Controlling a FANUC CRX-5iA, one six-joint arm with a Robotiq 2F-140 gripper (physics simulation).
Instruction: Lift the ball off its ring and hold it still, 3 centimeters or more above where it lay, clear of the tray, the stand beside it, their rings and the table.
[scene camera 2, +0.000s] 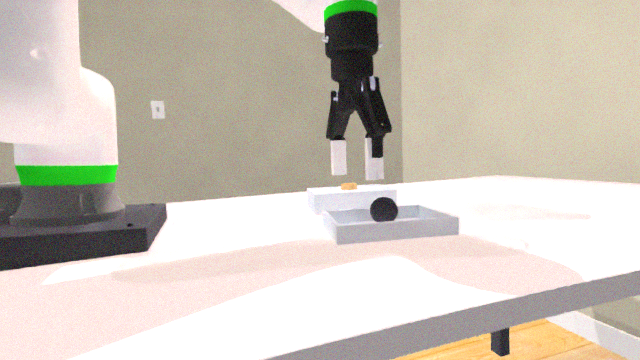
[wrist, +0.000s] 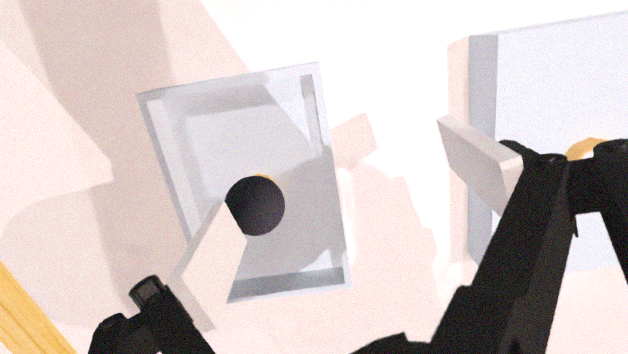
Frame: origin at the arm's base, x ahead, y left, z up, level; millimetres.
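Seen in the pictures: gripper, fingertip midpoint: (scene camera 2: 355, 176) (wrist: 334, 184); arm's base at its link origin: (scene camera 2: 73, 217).
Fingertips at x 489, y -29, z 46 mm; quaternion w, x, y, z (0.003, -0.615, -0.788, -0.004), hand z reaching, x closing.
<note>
Pixels of each thing's top centre, then the offset from my fingertips to it. Level surfaces: height alone.
- black ball at its top centre: (wrist: 250, 220) (scene camera 2: 383, 196) dx +32, dy -62, dz -31 mm
- pale grey tray at its top centre: (wrist: 256, 202) (scene camera 2: 383, 213) dx +32, dy -62, dz -59 mm
- table at its surface level: dz -87 mm
The black ball (scene camera 2: 384, 209) (wrist: 255, 205) rests inside the pale grey tray (scene camera 2: 395, 231) (wrist: 295, 280). A sliver of its orange ring (wrist: 266, 177) shows past the ball's edge in the wrist view; the rest is hidden beneath the ball. My gripper (scene camera 2: 357, 176) (wrist: 334, 184) is open and empty, with its pale fingertips above the level of the ball. In the wrist view one finger pad overlaps the ball's lower left edge, and the other is far to the right, over the gap and the stand's near side, so the ball is off-centre between them.
The pale stand (scene camera 2: 345, 201) (wrist: 550, 75) is beside the tray, with an orange ring (scene camera 2: 349, 186) (wrist: 584, 148) on top. The table (scene camera 2: 250, 300) has its front edge near the camera. The robot's dark base plate (scene camera 2: 75, 245) is at the left.
</note>
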